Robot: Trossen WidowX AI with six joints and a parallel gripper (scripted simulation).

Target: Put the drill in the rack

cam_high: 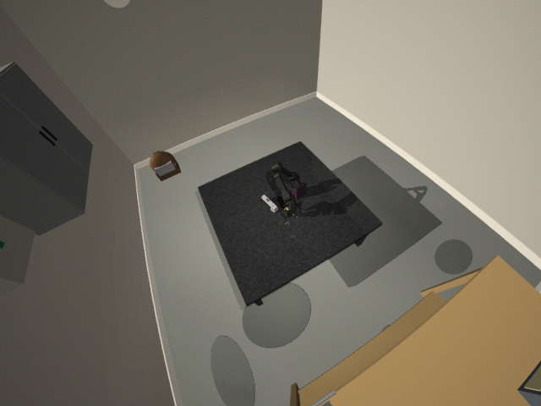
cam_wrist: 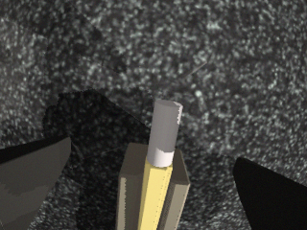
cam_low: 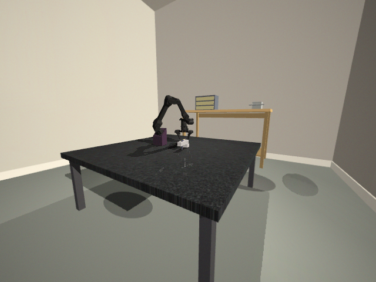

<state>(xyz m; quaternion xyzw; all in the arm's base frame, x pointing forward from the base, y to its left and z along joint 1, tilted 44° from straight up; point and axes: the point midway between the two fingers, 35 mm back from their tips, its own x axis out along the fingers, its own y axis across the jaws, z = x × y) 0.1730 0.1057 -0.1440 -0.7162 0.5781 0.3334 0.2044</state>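
Now: the drill 10 mm ahead of my gripper tip and 30 mm to the right of it.
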